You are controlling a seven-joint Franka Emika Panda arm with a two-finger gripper.
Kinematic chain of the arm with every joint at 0, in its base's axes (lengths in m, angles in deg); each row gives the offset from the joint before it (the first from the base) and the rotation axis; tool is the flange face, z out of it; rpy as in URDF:
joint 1: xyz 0 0 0.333 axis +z
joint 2: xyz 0 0 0 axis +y
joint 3: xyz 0 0 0.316 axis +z
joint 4: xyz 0.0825 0 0 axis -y
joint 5: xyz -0.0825 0 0.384 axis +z
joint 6: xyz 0 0 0 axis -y
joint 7: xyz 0.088 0 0 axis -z
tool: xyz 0 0 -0.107 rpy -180 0 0
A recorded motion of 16 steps. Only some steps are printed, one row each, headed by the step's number.
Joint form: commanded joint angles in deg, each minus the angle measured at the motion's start. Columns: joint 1, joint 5, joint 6, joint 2, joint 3, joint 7, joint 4.
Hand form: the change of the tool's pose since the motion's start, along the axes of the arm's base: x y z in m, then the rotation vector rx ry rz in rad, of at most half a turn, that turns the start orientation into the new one. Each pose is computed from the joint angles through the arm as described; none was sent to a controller.
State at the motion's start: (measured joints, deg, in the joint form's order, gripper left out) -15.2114 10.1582 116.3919 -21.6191 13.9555 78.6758 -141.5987
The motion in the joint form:
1: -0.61 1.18 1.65 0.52 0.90 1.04 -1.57
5: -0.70 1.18 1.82 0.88 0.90 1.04 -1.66
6: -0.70 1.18 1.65 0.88 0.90 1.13 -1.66
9: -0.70 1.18 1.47 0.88 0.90 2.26 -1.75
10: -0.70 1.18 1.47 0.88 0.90 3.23 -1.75
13: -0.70 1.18 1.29 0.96 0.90 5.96 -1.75
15: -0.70 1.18 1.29 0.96 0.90 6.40 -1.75
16: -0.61 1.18 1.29 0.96 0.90 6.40 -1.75
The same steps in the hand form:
1: -0.0025 0.0015 -0.0142 0.0103 0.0089 -0.0293
5: -0.0022 0.0007 -0.0172 0.0116 0.0136 -0.0313
6: -0.0025 0.0007 -0.0174 0.0119 0.0166 -0.0326
9: -0.0033 0.0007 -0.0183 0.0109 0.0229 -0.0522
10: -0.0033 0.0007 -0.0183 0.0097 0.0242 -0.0690
13: -0.0035 0.0008 -0.0191 0.0068 0.0325 -0.1161
15: -0.0035 0.0008 -0.0191 0.0062 0.0331 -0.1238
16: -0.0035 0.0014 -0.0191 0.0062 0.0331 -0.1222

